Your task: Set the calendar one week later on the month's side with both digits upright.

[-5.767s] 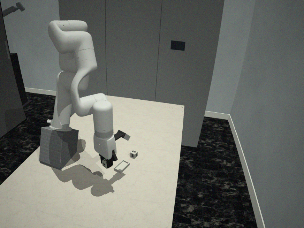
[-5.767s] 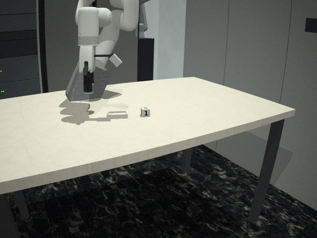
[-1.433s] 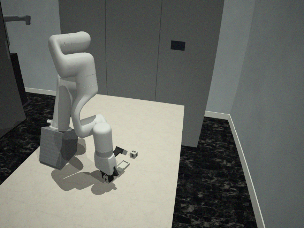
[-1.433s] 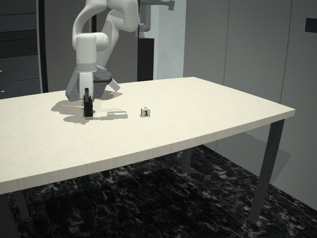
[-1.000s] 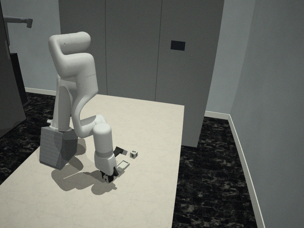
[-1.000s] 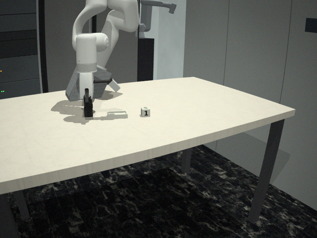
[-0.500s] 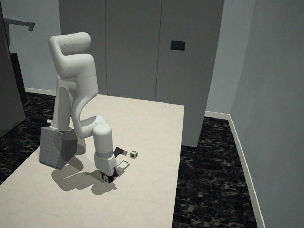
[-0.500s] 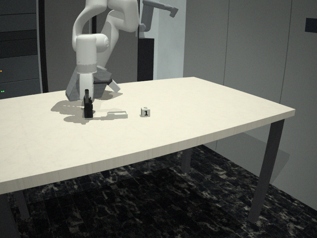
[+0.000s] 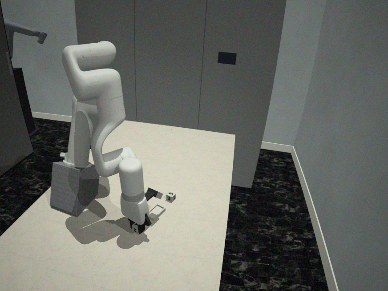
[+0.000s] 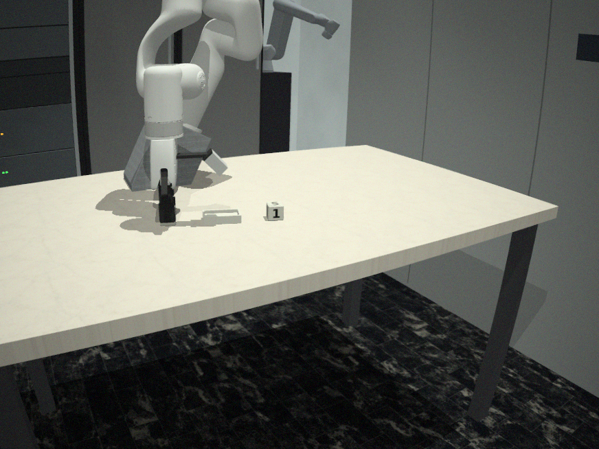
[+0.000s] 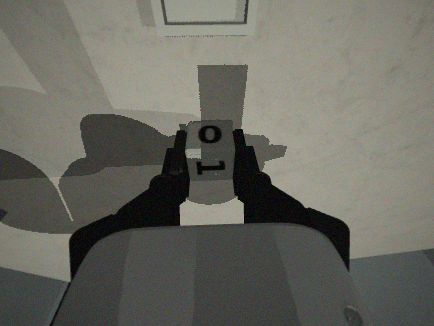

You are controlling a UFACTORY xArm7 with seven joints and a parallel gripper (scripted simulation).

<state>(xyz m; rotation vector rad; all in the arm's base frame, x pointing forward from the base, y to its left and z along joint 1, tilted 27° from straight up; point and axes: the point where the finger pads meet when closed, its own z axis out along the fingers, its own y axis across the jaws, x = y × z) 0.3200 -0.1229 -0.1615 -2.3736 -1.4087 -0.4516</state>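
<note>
Now: the digit cube 1 cm below my hand. Also, from my hand: tray (5 cm ahead, 10 cm to the left, 2 cm below).
</note>
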